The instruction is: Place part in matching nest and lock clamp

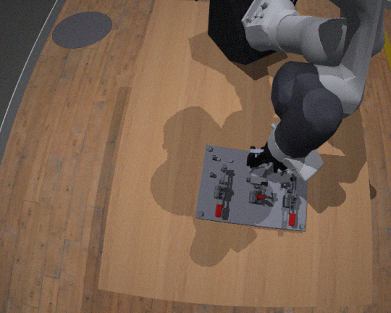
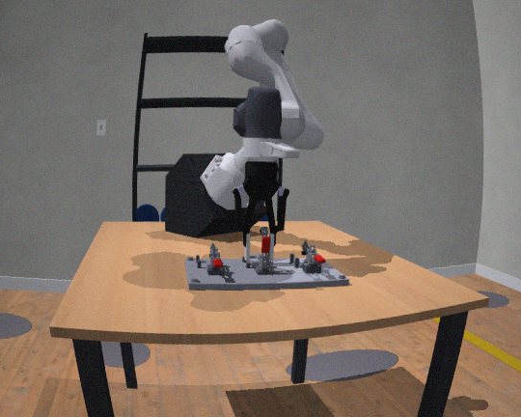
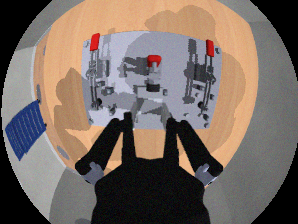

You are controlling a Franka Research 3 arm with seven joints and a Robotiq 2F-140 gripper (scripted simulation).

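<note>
Now: the grey part 3 cm below my hand. Also, from my hand: grey fixture plate: 5 cm below, 5 cm ahead, 1 cm to the left.
</note>
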